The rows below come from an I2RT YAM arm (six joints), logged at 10 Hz.
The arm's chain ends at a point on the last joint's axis. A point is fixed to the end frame.
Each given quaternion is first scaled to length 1.
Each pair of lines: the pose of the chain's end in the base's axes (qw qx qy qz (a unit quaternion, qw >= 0); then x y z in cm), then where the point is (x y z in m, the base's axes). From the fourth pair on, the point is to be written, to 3 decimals.
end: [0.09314 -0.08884 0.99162 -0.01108 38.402 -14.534 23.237]
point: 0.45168 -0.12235 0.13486
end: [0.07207 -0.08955 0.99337 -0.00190 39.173 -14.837 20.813]
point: 0.45501 -0.12380 0.10810
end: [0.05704 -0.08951 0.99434 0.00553 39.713 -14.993 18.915]
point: 0.45723 -0.12410 0.08749
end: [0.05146 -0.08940 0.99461 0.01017 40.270 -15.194 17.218]
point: 0.462 -0.125 0.070
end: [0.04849 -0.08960 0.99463 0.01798 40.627 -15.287 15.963]
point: 0.464 -0.125 0.057
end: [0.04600 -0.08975 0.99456 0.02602 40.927 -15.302 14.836]
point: 0.467 -0.123 0.046
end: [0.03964 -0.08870 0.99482 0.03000 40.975 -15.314 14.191]
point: 0.466 -0.123 0.039
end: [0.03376 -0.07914 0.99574 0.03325 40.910 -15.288 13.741]
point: 0.464 -0.123 0.034
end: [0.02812 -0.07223 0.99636 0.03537 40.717 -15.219 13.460]
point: 0.462 -0.122 0.031
